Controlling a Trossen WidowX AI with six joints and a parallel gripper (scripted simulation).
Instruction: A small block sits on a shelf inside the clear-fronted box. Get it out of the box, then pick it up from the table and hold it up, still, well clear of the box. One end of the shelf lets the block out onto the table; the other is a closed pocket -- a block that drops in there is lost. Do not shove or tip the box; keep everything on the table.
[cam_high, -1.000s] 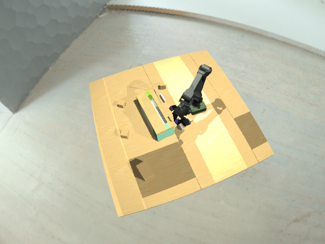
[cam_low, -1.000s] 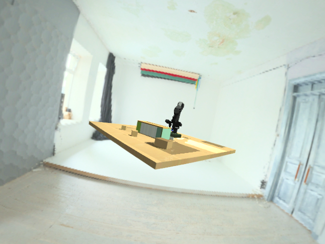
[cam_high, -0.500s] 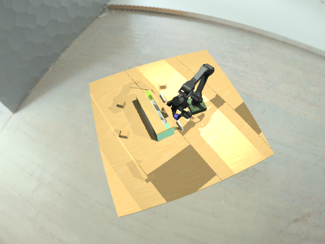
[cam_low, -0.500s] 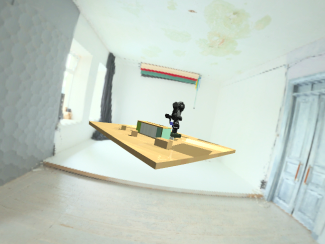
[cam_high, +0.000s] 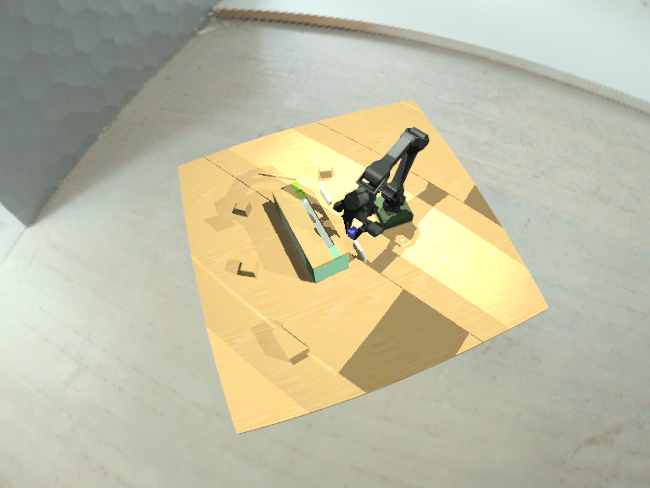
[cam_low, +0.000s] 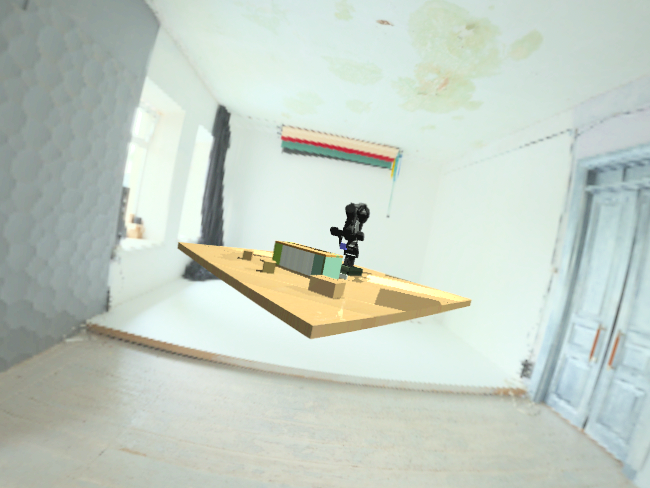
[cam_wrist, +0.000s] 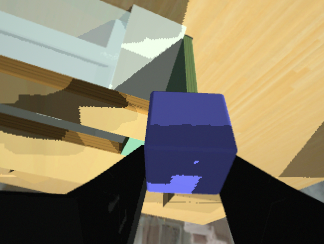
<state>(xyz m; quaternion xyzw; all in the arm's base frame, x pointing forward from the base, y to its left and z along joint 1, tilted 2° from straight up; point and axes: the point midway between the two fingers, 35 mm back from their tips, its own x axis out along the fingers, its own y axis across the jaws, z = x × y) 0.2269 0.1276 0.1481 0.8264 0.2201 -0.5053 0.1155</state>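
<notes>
The blue block lies 10 mm to the right of my gripper tip and 10 mm behind it. Also, from my gripper tip: box (160 mm to the right, 110 mm below, 80 mm ahead).
</notes>
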